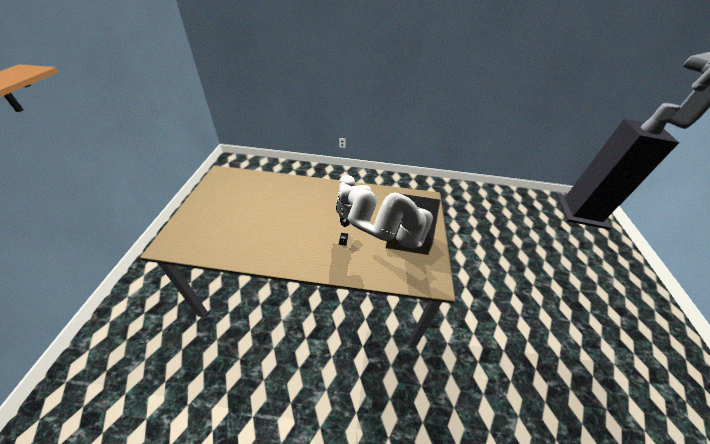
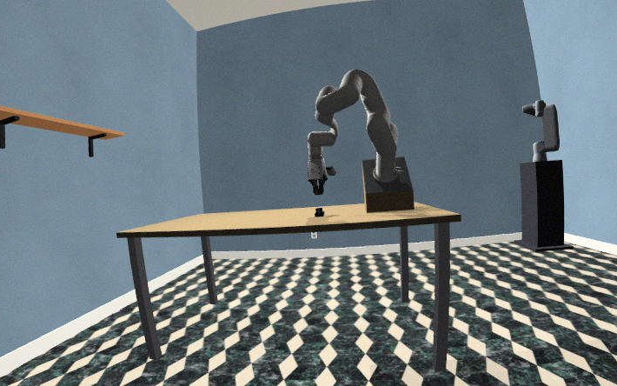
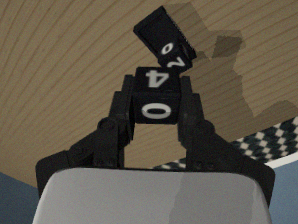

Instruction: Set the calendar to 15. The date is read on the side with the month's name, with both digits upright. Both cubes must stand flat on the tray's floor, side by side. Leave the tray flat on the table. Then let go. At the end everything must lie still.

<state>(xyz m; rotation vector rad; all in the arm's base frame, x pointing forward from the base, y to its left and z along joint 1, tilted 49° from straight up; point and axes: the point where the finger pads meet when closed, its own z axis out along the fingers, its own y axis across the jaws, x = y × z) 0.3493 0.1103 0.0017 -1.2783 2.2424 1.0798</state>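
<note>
The black digit cube is 10 mm below my hand. The rest, counted from my hand: black cube (30 mm to the left, 110 mm below).
</note>
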